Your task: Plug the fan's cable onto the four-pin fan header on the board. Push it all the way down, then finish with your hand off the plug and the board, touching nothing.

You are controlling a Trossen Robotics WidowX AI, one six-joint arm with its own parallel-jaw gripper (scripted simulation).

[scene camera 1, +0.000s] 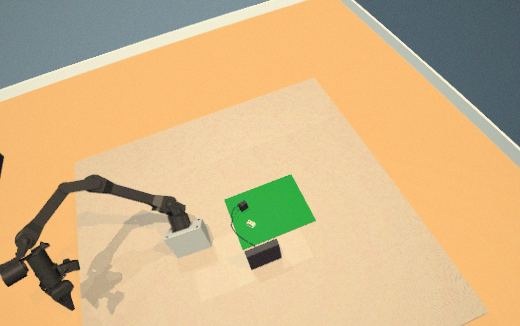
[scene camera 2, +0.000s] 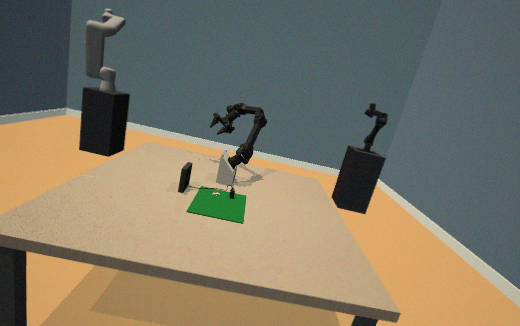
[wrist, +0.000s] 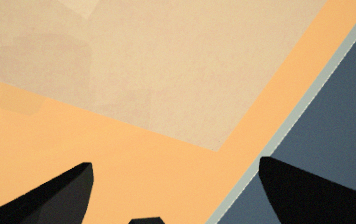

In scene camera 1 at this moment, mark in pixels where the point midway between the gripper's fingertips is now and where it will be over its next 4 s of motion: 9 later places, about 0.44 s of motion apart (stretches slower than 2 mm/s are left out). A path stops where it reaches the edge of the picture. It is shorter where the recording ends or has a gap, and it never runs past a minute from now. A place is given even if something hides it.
My gripper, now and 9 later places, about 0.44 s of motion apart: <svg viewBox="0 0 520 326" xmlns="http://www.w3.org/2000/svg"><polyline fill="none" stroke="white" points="69,307 83,305 121,289 173,260 216,229 238,204 241,188 241,188 242,198 244,200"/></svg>
